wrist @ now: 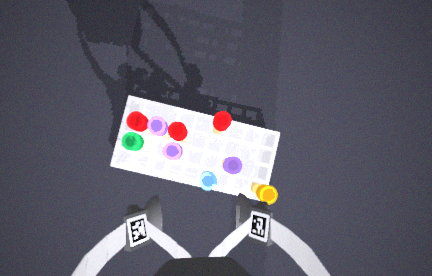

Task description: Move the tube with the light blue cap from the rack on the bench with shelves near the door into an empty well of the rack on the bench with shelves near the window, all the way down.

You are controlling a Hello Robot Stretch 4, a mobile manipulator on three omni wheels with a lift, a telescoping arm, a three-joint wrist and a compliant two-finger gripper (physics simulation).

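Frame: origin at the robot's base, x ahead, y left, z up, level; metres.
Seen in the pictures: hand, its tool point: (199, 216).
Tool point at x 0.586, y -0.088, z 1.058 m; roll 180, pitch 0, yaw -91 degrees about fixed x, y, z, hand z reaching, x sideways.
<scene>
A point is followed by its place in that frame.
The tube with the light blue cap (208, 180) @[y -0.098, x 0.610, z 1.006 m] stands in a well at the near edge of the white rack (114, 159) @[y 0.015, x 0.632, z 0.944 m], right of the rack's middle. My gripper (198, 212) @[y -0.088, x 0.586, z 1.058 m] is open, with nothing between its fingers. Its fingertips stand short of the rack's near edge, and the light blue cap lies ahead of the gap, a little to the right of its middle. The right fingertip is close to the near edge of the rack. The other rack, by the window, does not show in the wrist view.
Red caps (137, 121) @[y -0.027, x 0.672, z 1.006 m] (177, 131) @[y -0.068, x 0.661, z 1.006 m] (222, 121) @[y -0.114, x 0.670, z 1.006 m], a green cap (132, 141) @[y -0.022, x 0.652, z 1.006 m] and purple caps (157, 126) @[y -0.048, x 0.666, z 1.006 m] (172, 150) @[y -0.062, x 0.641, z 1.006 m] (232, 165) @[y -0.124, x 0.624, z 1.006 m] stand in the same rack. A yellow-capped tube (268, 194) @[y -0.160, x 0.593, z 1.006 m] is at its near right corner, close to the right finger. Shadows fall beyond the rack.
</scene>
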